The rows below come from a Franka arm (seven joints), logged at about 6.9 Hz.
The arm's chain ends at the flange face. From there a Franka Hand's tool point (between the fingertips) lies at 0.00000 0.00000 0.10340 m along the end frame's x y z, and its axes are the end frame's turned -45 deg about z.
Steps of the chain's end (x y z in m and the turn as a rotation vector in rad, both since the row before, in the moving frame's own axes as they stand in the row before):
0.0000 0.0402 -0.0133 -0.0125 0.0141 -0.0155
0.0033 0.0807 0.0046 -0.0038 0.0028 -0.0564
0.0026 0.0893 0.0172 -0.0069 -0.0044 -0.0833
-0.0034 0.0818 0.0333 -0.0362 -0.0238 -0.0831
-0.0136 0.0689 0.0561 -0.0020 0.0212 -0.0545
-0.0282 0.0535 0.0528 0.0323 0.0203 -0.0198
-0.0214 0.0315 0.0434 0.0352 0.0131 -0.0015
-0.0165 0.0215 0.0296 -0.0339 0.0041 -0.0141
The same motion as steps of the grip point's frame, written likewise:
-0.0283 0.0304 -0.0133 -0.0188 0.0011 -0.0155
-0.0548 0.0599 0.0046 -0.0047 -0.0007 -0.0564
-0.0621 0.0652 0.0172 -0.0018 -0.0080 -0.0833
-0.0646 0.0565 0.0332 -0.0088 -0.0424 -0.0831
-0.0569 0.0408 0.0561 -0.0164 0.0136 -0.0545
-0.0539 0.0170 0.0527 0.0085 0.0372 -0.0198
-0.0339 0.0055 0.0433 0.0156 0.0342 -0.0015
-0.0290 0.0063 0.0295 -0.0269 -0.0211 -0.0141

